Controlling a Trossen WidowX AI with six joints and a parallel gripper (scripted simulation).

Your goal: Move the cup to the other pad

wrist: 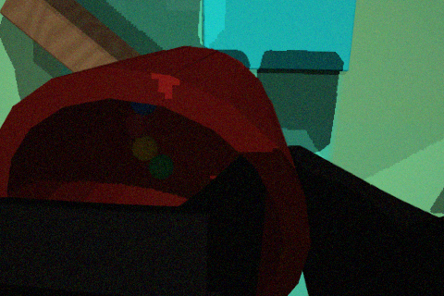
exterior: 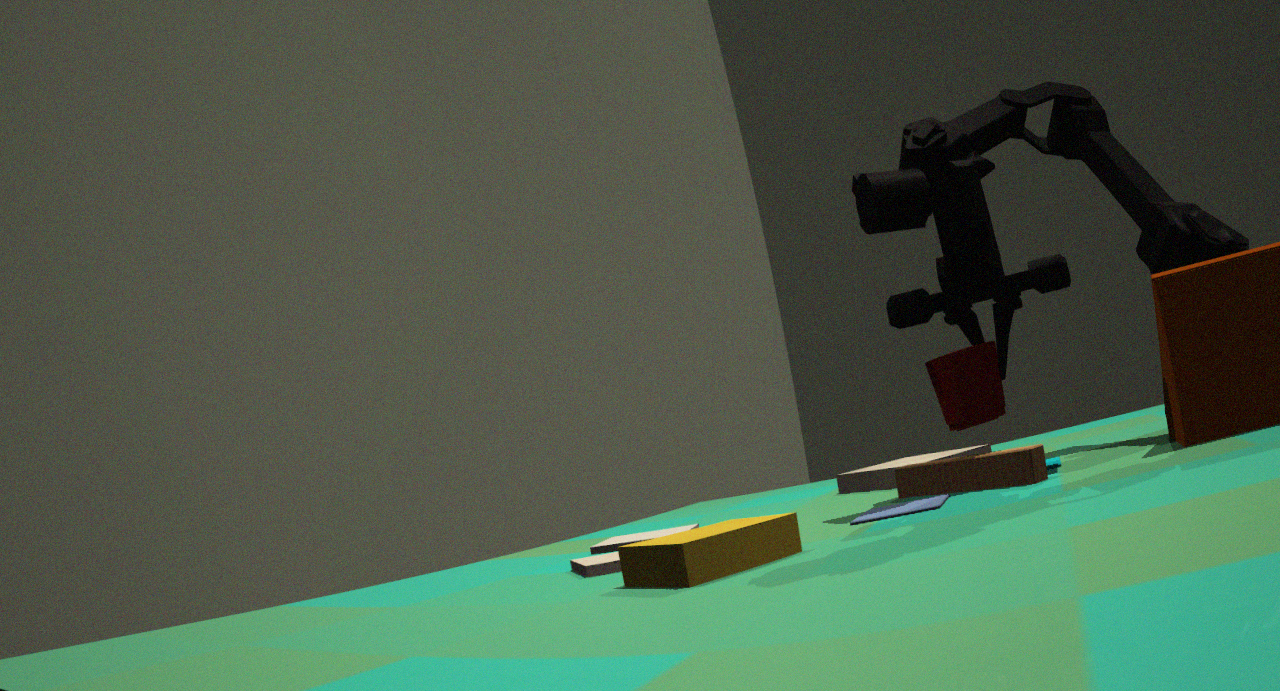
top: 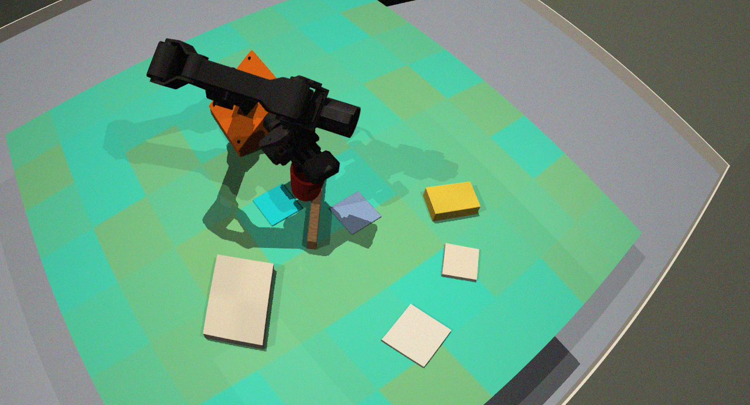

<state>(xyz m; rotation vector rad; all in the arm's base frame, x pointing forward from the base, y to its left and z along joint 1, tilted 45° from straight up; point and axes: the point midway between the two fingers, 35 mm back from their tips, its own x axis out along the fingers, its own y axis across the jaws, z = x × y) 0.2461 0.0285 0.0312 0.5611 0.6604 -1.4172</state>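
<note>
Now: the teal pad 1 cm behind my gripper tip, 5 cm to the right of it and 10 cm below it. From my gripper tip the other things lie so: grey-blue pad 9 cm ahead, 9 cm to the left, 10 cm below; red cup 3 cm ahead; wooden bar 4 cm ahead, 2 cm to the left, 9 cm below.
</note>
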